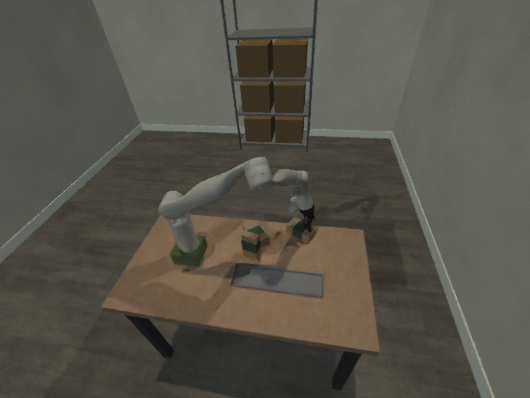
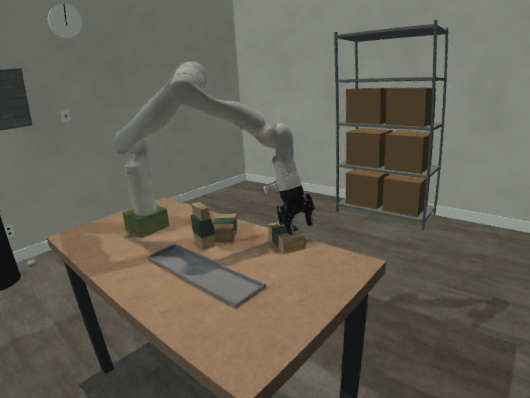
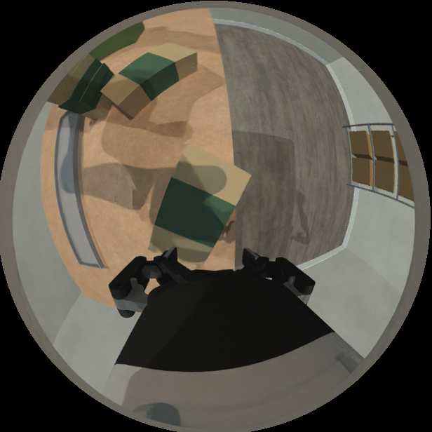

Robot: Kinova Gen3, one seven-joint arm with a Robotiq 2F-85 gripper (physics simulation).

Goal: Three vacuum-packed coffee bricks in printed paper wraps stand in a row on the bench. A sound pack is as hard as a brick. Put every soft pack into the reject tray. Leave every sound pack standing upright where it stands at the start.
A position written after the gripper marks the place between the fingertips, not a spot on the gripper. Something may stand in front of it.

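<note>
The gripper point(image 2: 301, 230) is visible, and the gripper also appears in image 3 point(image 3: 210, 255). The scene includes a coffee brick point(image 2: 203, 229) and a coffee brick point(image 2: 277, 233), along with a coffee brick point(image 3: 131, 89) and a grey reject tray point(image 3: 64, 163).
</note>
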